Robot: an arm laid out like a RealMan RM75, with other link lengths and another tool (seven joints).
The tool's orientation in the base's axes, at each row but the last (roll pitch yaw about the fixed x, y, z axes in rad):
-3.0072, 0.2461, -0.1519
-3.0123, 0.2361, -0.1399
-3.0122, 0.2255, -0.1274
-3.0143, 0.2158, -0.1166
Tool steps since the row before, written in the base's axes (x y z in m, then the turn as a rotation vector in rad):
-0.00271, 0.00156, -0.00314, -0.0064, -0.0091, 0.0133
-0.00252, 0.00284, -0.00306, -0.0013, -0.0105, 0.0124
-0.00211, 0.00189, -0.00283, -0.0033, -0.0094, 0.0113
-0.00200, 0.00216, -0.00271, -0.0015, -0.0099, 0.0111
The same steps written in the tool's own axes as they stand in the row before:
-0.00206, -0.00062, 0.00387, -0.0080, 0.0083, -0.0129
-0.00210, -0.00197, 0.00394, -0.0027, 0.0089, -0.0134
-0.00164, -0.00117, 0.00346, -0.0046, 0.0083, -0.0117
-0.00161, -0.00150, 0.00334, -0.0027, 0.0086, -0.0120

